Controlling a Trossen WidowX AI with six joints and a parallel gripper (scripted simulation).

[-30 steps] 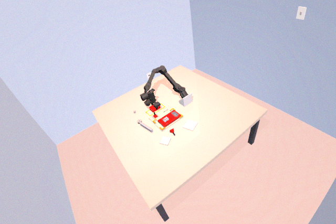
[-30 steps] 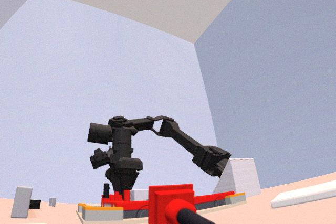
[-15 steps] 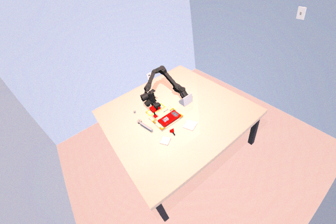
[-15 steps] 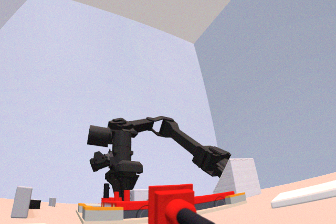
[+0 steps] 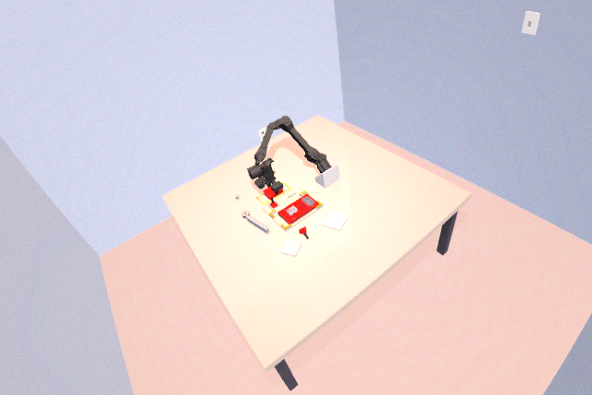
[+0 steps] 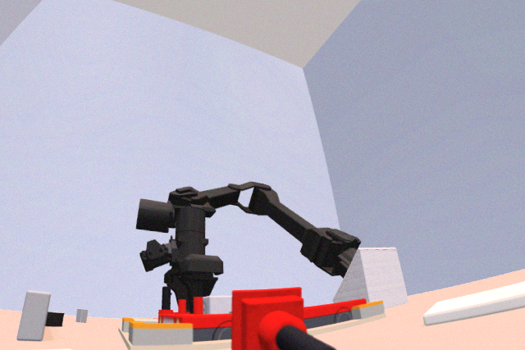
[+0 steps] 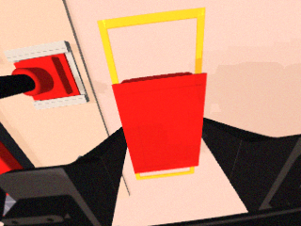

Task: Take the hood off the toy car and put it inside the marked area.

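Right now the hood is 1 cm above my gripper tip. Round my gripper tip: grey tool: 18 cm ahead, 18 cm to the left, 1 cm above.
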